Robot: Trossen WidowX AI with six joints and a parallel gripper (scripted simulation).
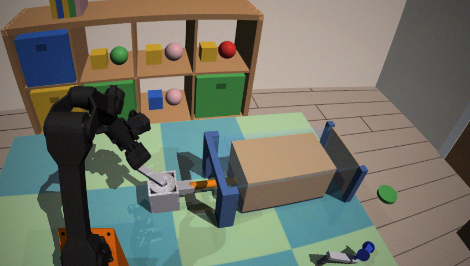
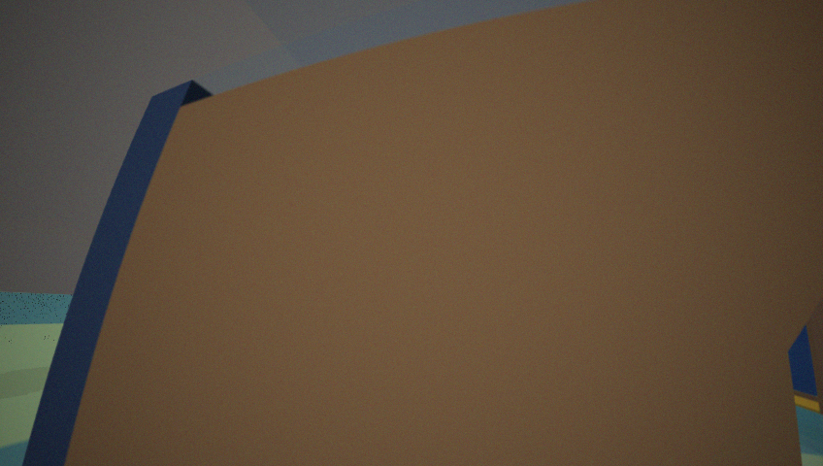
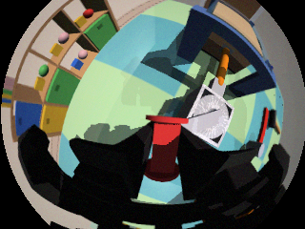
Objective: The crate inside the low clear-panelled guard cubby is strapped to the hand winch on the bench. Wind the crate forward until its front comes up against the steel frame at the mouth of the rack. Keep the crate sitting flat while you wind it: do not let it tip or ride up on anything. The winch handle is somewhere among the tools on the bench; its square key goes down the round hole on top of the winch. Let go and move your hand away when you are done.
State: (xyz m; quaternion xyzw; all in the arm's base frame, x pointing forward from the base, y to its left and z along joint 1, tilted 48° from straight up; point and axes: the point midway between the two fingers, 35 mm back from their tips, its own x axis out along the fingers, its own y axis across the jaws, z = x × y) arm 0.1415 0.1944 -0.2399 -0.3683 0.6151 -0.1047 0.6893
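My gripper tip is 30 mm to the left of the crank handle, 30 mm above it and 10 mm short of it. Also, from my gripper tip: blue frame (210 mm ahead, 100 mm to the right, 30 mm below); then red knob (20 mm behind, 10 mm to the right); then grey winch (100 mm below, 90 mm to the right, 30 mm ahead).
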